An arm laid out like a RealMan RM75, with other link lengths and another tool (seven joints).
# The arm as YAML. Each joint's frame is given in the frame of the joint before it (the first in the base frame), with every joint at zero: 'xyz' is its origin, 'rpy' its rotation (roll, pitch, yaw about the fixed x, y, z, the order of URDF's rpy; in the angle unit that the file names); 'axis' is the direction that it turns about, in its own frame. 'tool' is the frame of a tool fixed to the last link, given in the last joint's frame.
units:
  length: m
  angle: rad
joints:
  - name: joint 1
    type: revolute
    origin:
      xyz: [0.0, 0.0, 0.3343]
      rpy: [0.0, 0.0, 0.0]
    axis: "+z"
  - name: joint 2
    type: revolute
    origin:
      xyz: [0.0, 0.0, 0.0]
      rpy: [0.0, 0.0, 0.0]
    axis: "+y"
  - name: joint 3
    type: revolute
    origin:
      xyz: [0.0, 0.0, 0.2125]
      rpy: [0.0, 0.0, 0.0]
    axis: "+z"
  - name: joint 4
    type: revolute
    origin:
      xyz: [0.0, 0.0, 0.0]
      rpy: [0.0, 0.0, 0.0]
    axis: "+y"
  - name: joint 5
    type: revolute
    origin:
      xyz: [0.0, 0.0, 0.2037]
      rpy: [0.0, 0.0, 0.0]
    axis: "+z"
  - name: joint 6
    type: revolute
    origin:
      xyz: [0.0, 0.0, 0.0]
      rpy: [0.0, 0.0, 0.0]
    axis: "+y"
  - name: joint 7
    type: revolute
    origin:
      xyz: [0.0, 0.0, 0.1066]
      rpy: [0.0, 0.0, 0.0]
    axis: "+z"
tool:
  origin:
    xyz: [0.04, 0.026, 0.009]
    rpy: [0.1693, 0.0, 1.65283]
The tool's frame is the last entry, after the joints.
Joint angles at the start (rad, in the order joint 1, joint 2, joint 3, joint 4, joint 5, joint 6, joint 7):
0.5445, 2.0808, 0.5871, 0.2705, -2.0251, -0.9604, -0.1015
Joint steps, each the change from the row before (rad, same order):
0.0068, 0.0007, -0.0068, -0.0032, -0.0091, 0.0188, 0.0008
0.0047, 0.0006, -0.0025, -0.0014, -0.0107, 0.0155, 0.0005
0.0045, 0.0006, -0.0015, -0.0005, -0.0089, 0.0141, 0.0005
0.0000, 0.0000, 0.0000, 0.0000, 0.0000, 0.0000, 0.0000
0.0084, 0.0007, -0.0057, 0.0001, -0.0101, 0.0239, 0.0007
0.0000, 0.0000, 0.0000, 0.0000, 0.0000, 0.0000, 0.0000
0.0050, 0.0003, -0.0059, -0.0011, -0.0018, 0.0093, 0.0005
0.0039, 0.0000, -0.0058, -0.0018, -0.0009, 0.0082, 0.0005
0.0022, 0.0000, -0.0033, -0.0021, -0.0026, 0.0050, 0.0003
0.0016, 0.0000, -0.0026, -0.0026, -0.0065, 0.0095, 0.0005
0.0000, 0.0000, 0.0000, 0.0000, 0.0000, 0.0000, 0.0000
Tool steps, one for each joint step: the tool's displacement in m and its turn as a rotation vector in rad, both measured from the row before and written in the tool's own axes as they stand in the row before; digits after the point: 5 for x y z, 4 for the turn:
0.00168, -0.00136, 0.00056, 0.0167, 0.0145, -0.0136
0.00146, -0.00102, 0.00043, 0.0131, 0.0118, -0.0109
0.00142, -0.00067, 0.00054, 0.0112, 0.0101, -0.0085
0.00000, 0.00000, 0.00000, 0.0000, 0.0000, 0.0000
0.00249, -0.00089, 0.00105, 0.0188, 0.0165, -0.0133
0.00000, 0.00000, 0.00000, 0.0000, 0.0000, 0.0000
0.00105, -0.00019, 0.00060, 0.0074, 0.0078, -0.0072
0.00051, -0.00047, 0.00033, 0.0074, 0.0058, -0.0067
0.00012, -0.00050, 0.00008, 0.0051, 0.0039, -0.0060
0.00010, -0.00131, -0.00021, 0.0101, 0.0053, -0.0084
0.00000, 0.00000, 0.00000, 0.0000, 0.0000, 0.0000

